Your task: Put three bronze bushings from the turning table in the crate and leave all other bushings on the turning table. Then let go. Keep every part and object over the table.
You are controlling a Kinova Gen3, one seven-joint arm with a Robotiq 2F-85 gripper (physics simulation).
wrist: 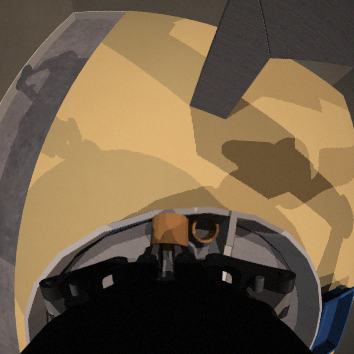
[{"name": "my gripper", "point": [166,250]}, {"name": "grey turning table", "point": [241,235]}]
